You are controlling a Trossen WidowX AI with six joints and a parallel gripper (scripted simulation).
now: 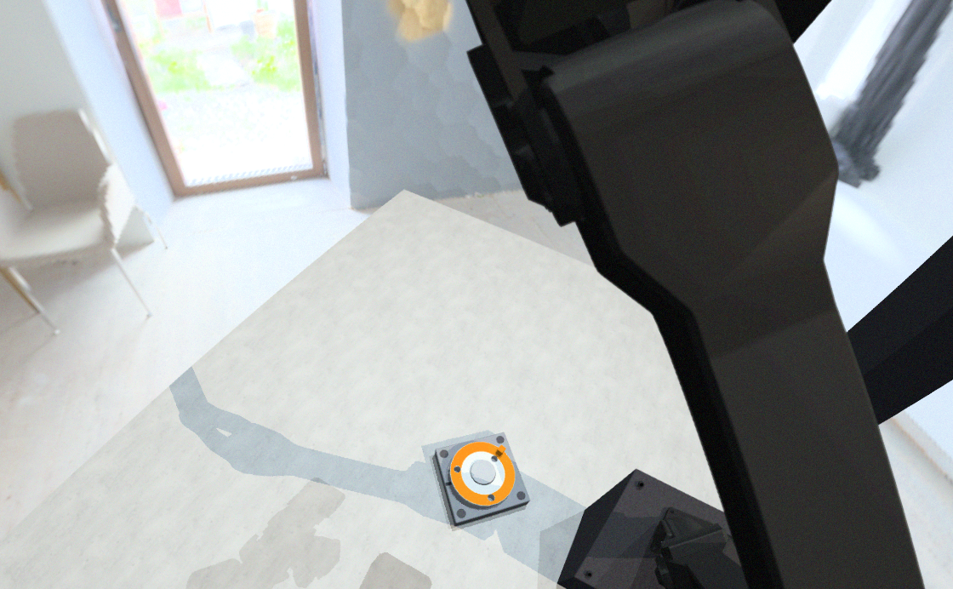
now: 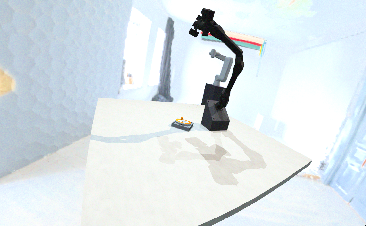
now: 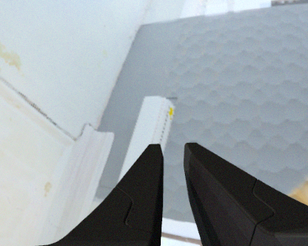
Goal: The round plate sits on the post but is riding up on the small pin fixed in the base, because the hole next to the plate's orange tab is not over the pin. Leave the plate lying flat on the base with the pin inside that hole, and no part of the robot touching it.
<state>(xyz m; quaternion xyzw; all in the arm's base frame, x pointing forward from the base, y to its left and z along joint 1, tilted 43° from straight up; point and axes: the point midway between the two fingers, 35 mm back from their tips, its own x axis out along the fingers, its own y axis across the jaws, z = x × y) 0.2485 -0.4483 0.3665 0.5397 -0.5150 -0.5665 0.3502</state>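
Right now the round orange plate is 700 mm below my gripper tip, 80 mm to the left of it and 10 mm behind it. Also, from my gripper tip: grey square base (710 mm below, 100 mm to the left).
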